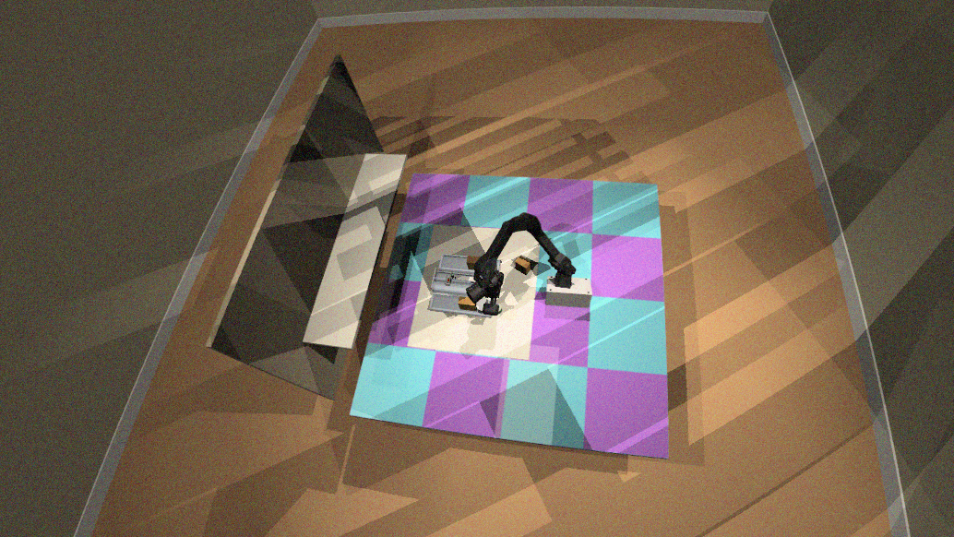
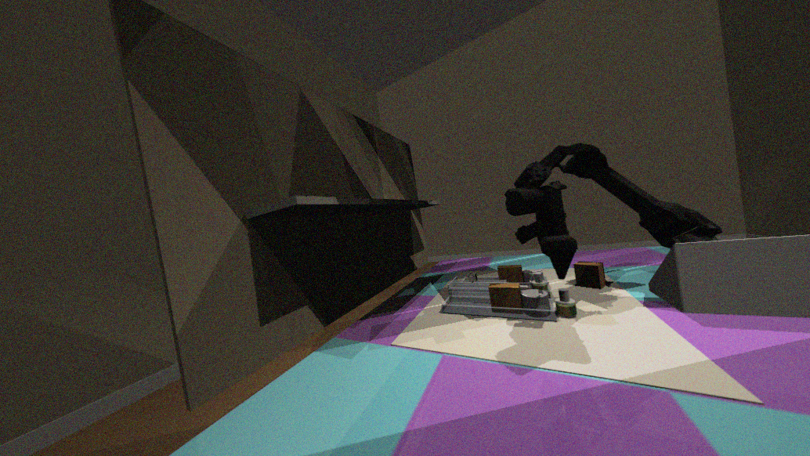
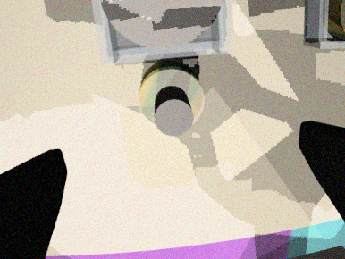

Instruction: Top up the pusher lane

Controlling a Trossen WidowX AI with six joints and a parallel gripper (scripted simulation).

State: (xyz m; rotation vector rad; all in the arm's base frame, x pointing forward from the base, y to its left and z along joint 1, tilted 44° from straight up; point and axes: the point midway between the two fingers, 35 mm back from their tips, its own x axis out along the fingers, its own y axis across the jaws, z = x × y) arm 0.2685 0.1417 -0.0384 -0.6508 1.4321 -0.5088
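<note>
Right now the brown box is 8 cm behind my gripper tip, 22 cm to the right of it and 7 cm below it. Also, from my gripper tip: lane unit 20 cm ahead, 9 cm to the right, 8 cm below.
</note>
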